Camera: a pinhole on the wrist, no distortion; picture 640 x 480 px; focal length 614.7 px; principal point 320.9 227.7 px. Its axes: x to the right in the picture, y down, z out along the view. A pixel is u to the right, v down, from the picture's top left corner.
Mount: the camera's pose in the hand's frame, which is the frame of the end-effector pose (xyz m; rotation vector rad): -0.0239 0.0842 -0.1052 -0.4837 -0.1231 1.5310
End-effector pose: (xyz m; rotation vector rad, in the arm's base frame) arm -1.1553 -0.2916 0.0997 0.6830 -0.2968 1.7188
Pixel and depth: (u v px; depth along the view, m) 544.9 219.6 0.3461
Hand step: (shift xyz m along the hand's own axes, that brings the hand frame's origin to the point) -0.1420 0.2849 0.1802
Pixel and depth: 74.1 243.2 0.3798
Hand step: -0.1828 0.0207 0.2667
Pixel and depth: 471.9 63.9 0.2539
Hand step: -0.0526 0.2042 0.1350
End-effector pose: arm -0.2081 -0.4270 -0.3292 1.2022 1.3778 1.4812
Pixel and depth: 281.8 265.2 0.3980
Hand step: -0.1963 0.1481 0.2495
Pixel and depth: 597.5 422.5 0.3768
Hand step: -0.2659 0.3300 0.1517
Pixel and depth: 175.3 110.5 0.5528
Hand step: -0.1397 0.0844 0.4609
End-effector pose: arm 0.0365 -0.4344 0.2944 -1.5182 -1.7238 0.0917
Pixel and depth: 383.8 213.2 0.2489
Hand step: -0.1100 0.1651 0.1154
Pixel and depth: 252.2 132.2 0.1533
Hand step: -0.0600 0.1027 0.0455
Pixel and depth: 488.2 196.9 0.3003
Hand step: -0.1176 0.2317 0.1527
